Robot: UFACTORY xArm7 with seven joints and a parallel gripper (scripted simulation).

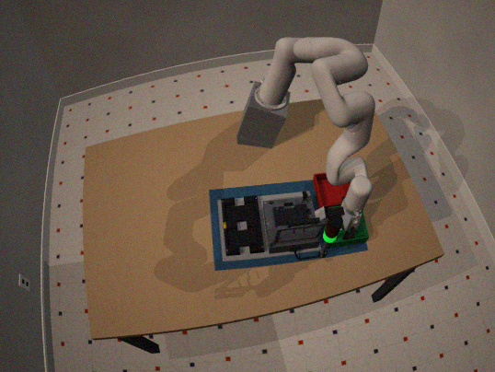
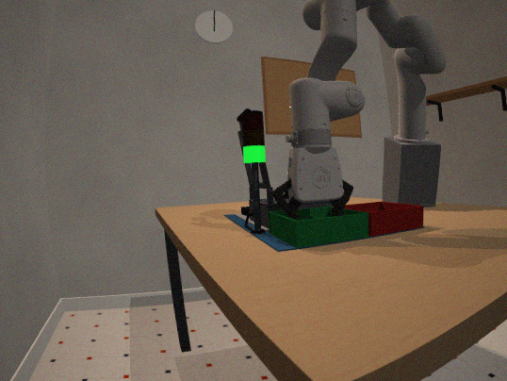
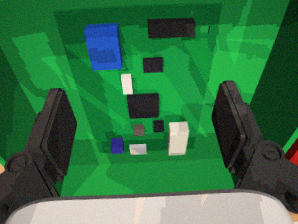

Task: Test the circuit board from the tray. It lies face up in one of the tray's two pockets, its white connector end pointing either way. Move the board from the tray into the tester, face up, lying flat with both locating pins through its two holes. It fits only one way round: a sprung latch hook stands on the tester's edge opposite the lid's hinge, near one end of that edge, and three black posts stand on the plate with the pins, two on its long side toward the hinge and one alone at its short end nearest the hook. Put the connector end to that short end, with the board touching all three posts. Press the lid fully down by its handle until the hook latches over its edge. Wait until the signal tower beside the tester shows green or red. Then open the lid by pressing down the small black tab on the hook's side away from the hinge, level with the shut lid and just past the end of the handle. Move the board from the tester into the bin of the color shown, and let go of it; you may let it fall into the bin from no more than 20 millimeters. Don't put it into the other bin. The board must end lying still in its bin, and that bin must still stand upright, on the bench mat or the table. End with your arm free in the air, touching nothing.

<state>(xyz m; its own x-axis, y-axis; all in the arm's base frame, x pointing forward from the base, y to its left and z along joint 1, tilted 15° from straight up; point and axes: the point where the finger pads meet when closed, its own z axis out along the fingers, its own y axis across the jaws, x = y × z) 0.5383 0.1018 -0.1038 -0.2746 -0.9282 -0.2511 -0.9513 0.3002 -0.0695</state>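
The green bin is right at my hand. Round my hand: red bin 140 mm behind, 40 mm to the left; then latch hook 140 mm behind, 110 mm to the right, 70 mm above; then green circuit board 10 mm below.
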